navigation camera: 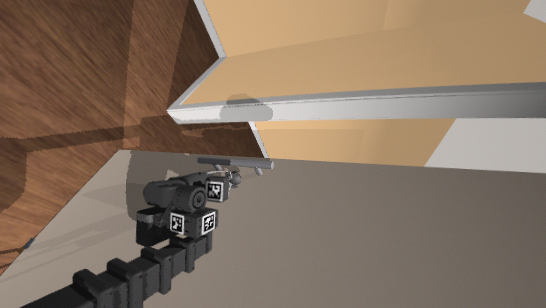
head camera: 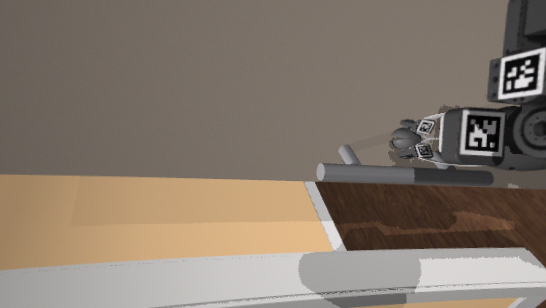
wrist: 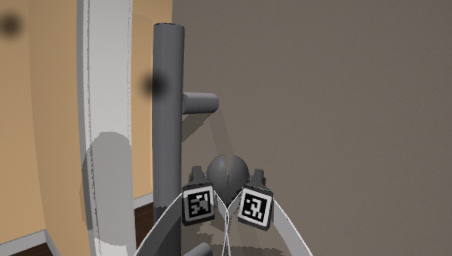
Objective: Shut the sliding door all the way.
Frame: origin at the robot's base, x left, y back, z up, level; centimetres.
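Seen in the pictures: gripper, fingertip midpoint: [navigation camera: 238, 179] [head camera: 397, 138] [wrist: 228, 172].
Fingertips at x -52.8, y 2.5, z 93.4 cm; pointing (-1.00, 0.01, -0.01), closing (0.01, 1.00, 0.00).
A point is followed by its place in that frame.
The grey sliding door [head camera: 175, 90] {y 6.5, x -54.0, z 125.8 cm} [navigation camera: 380, 230] {y 11.1, x -50.4, z 135.8 cm} [wrist: 345, 100] {y 10.6, x -50.8, z 99.9 cm} stands partly open, with a gap between its edge and the white door frame [head camera: 225, 275] {y -31.9, x -99.6, z 106.7 cm} [navigation camera: 375, 106] {y -33.3, x -97.8, z 142.3 cm} [wrist: 107, 75] {y -32.8, x -98.5, z 103.6 cm}. Its long grey bar handle [head camera: 367, 173] {y -2.8, x -52.9, z 98.1 cm} [navigation camera: 242, 163] {y -2.9, x -52.9, z 94.7 cm} [wrist: 168, 125] {y -2.5, x -53.0, z 97.0 cm} runs close to the door's edge on two posts. My gripper [head camera: 405, 139] {y 2.5, x -52.8, z 93.4 cm} [navigation camera: 234, 178] {y 2.5, x -52.8, z 93.4 cm} [wrist: 228, 172] {y 2.5, x -52.8, z 93.4 cm} is shut and holds nothing. It is beside the bar, on the side away from the gap, in front of the door's face. In the wrist view the bar is left of the fingertips. Whether the fingers touch the door is unclear.
Through the gap show an orange wall [head camera: 175, 205] {y -36.3, x -249.0, z 103.3 cm} [navigation camera: 320, 140] {y -31.6, x -255.0, z 102.1 cm} with a white skirting board [head camera: 322, 212] {y -39.9, x -242.3, z 5.0 cm} and a dark wood floor [head camera: 425, 205] {y -21.2, x -151.1, z 0.0 cm} [navigation camera: 65, 65] {y -45.1, x -37.4, z 0.0 cm}. My dark arm [navigation camera: 125, 280] {y 8.4, x -13.4, z 103.9 cm} reaches in from the lower left of the navigation view.
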